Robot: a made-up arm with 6 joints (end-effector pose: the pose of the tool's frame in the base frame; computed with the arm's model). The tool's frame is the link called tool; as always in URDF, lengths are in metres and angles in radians.
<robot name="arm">
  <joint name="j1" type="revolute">
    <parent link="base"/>
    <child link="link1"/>
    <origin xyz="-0.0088 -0.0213 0.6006" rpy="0 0 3.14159"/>
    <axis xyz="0 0 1"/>
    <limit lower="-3.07" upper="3.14" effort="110" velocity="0.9"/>
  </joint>
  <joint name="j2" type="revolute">
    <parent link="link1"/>
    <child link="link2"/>
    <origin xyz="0.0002 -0.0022 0.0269" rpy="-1.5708 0 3.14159"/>
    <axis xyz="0 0 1"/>
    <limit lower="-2.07" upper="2.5" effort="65" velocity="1"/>
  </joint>
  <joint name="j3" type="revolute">
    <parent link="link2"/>
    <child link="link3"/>
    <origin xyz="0.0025 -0.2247 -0.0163" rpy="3.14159 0 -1.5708"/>
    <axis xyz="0 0 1"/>
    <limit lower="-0.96" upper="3.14" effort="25" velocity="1.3"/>
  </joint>
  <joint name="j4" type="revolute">
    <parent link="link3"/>
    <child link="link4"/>
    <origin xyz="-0.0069 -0.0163 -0.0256" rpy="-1.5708 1.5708 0"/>
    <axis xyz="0 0 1"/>
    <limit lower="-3.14" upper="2.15" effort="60" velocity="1.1"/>
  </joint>
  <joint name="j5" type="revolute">
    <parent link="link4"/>
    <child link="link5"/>
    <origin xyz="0.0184 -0.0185 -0.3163" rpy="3.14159 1.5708 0"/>
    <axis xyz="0 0 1"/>
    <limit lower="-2.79" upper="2.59" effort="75" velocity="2.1"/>
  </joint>
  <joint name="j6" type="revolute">
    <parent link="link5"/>
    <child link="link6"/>
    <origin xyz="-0.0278 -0.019 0.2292" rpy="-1.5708 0 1.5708"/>
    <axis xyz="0 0 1"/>
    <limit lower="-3.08" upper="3.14" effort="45" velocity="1.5"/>
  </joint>
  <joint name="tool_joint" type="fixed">
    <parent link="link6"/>
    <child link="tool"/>
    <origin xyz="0.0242 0.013 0.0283" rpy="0 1.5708 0"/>
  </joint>
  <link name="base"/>
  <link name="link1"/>
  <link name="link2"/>
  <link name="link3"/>
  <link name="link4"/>
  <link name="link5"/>
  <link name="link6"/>
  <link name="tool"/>
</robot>
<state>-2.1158 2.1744 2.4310 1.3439 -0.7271 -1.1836</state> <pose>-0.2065 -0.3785 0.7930 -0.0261 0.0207 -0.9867 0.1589</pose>
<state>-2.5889 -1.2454 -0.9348 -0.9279 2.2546 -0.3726</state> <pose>-0.2174 -0.0458 0.6303 0.7960 0.5323 0.2511 0.1413</pose>
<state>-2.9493 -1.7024 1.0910 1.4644 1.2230 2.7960</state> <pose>0.5955 0.1585 0.5329 -0.3701 0.1944 -0.4460 0.7914</pose>
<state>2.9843 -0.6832 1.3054 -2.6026 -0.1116 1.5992</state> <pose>0.1246 -0.2206 1.0921 -0.7644 -0.1618 -0.4858 0.3918</pose>
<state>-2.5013 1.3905 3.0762 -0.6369 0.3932 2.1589</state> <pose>-0.3586 -0.1297 0.9790 0.6209 -0.1169 0.6239 0.4600</pose>
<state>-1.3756 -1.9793 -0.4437 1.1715 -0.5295 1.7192</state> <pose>-0.1268 0.3338 0.8128 0.5084 -0.5438 0.6408 0.1876</pose>
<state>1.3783 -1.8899 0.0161 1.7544 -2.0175 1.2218</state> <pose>-0.2202 -0.4643 0.8244 -0.3752 0.2571 0.0057 0.8906</pose>
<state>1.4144 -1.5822 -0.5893 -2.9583 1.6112 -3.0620</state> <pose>-0.2471 0.0079 0.9362 -0.2461 0.1925 0.5573 0.7693</pose>
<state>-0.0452 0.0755 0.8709 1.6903 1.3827 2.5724</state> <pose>0.1204 -0.0357 1.2580 0.5044 0.3616 0.4899 0.6121</pose>
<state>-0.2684 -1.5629 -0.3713 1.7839 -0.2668 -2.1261</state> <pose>-0.3082 0.1387 0.9680 0.1281 -0.6120 -0.1117 0.7724</pose>
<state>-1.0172 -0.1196 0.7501 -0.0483 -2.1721 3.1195</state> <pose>-0.1226 -0.2476 1.1481 -0.7029 0.3720 0.5246 0.3039</pose>
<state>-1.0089 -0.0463 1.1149 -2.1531 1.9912 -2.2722</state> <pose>0.2977 -0.2058 1.1220 -0.0428 0.6196 -0.5995 0.5049</pose>
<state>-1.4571 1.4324 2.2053 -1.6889 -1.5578 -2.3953</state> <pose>0.0269 -0.6366 0.6887 -0.9941 -0.0944 -0.0443 0.0287</pose>
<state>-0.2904 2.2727 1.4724 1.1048 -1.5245 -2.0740</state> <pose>0.5171 -0.2095 0.4240 0.0753 0.2290 -0.8451 0.4772</pose>
